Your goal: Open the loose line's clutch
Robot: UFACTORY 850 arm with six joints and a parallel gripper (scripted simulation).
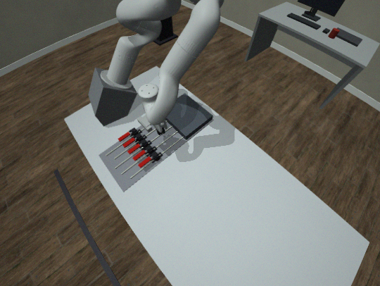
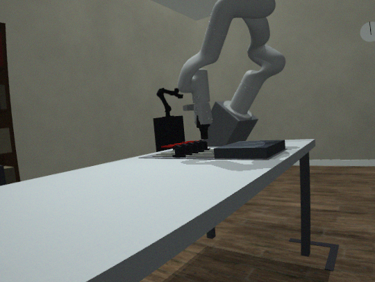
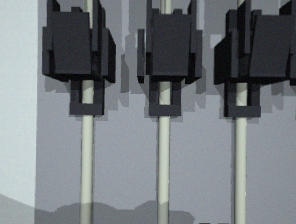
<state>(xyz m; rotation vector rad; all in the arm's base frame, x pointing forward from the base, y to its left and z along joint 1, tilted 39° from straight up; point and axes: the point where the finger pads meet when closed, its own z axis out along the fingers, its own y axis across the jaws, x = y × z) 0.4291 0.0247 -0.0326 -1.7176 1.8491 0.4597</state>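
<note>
Right now the grey baseplate is 40 mm behind my hand, 250 mm to the right of it and 100 mm below it.
</note>
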